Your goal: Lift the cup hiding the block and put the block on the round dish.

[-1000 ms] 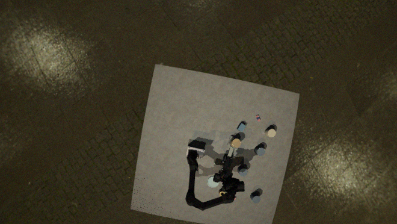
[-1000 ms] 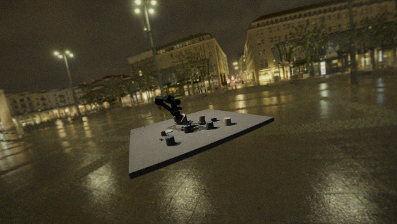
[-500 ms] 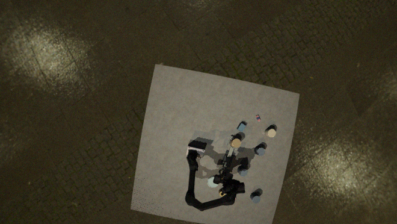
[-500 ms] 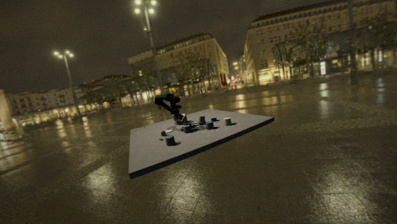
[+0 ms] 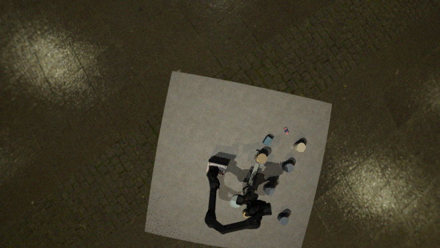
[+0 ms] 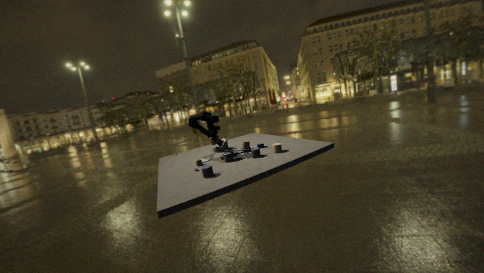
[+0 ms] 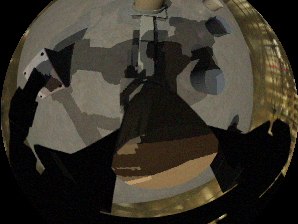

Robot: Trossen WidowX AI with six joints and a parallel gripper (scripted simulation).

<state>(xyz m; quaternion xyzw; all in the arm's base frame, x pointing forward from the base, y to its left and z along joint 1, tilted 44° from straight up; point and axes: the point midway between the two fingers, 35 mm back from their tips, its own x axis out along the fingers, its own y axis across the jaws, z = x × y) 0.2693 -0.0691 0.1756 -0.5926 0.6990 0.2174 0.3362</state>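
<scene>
Now: gripper tip 15 cm above the pale round dish, 9 cm to the left of it and 7 cm past it. Also, from my gripper tip: blue block 38 cm to the left, 13 cm below, 13 cm ahead; then balance beam 13 cm to the left, 11 cm below, 4 cm ahead; then cup 2 cm to the right, 1 cm above.
</scene>
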